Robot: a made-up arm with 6 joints.
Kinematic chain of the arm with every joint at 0, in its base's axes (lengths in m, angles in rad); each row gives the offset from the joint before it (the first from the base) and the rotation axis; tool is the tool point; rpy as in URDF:
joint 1: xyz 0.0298 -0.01 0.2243 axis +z
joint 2: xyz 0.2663 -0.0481 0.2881 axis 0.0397 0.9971 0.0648
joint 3: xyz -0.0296 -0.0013 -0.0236 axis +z
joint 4: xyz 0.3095 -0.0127 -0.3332 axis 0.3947 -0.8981 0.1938
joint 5: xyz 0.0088 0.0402 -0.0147 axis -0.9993 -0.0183 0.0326
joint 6: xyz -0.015 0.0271 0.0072 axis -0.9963 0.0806 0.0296
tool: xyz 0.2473 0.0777 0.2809 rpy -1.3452 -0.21 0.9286
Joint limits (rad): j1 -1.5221..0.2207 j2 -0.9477..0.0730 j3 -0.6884..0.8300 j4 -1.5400..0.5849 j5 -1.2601..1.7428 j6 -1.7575..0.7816
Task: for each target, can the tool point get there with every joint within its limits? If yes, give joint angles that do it. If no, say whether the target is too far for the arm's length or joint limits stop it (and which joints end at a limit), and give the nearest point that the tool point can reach.
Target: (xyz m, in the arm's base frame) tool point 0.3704 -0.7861 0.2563
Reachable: yes | joints -0.5044 -0.1439 -0.4590 -0.7729 -0.5155 -0.8365
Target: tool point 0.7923 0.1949 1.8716
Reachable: no: too far | nearest point 0.7569 0.1215 0.9165 | short by 0.959 m
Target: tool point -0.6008 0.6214 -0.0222
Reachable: no: joint limits stop it (at a limit: joint 1, joint 2, joint 3, joint 5) | nearest point 0.2063 0.6110 0.0701 | short by 0.812 m
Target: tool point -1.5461 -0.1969 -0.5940
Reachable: no: too far | nearest point -0.4968 -0.4055 -0.0268 | short by 1.211 m
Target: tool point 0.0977 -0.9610 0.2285
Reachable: yes | joints -1.1884 -0.1291 -0.5467 -0.8401 0.6211 -0.6421
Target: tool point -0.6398 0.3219 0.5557
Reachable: no: joint limits stop it (at a limit: joint 1, joint 2, joint 3, joint 4, joint 5) | nearest point -0.4028 -0.1855 0.1072 | short by 0.717 m
